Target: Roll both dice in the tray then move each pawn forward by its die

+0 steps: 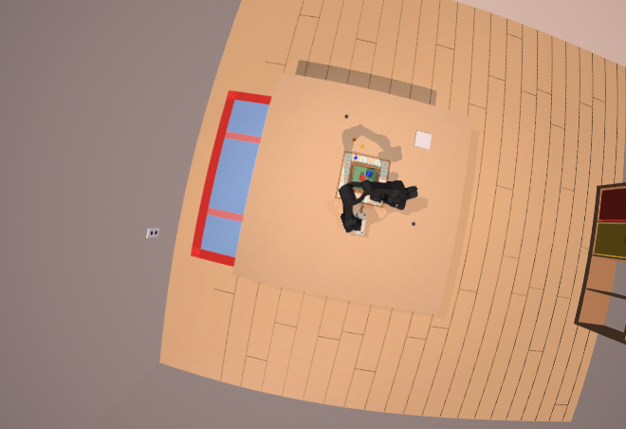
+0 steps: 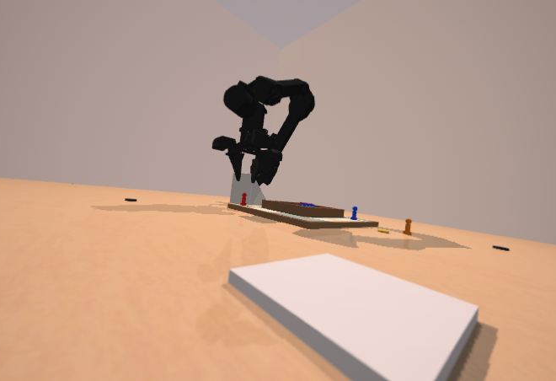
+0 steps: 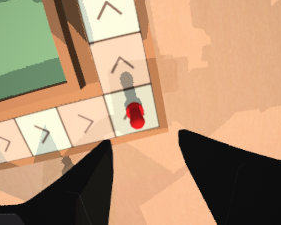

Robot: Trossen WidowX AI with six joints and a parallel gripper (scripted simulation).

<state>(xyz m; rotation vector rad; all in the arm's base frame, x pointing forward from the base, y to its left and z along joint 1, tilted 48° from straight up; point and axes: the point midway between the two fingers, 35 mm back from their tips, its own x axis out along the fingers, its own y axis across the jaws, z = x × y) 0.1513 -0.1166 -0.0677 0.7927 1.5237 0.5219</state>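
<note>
Now: gripper tip 50 mm above the red pawn. Also, from my gripper tip: small yellow piece 320 mm ahead, 140 mm to the left, 70 mm below; then blue pawn 230 mm ahead, 170 mm to the left, 50 mm below; then tray 120 mm ahead, 110 mm to the left, 70 mm below.
</note>
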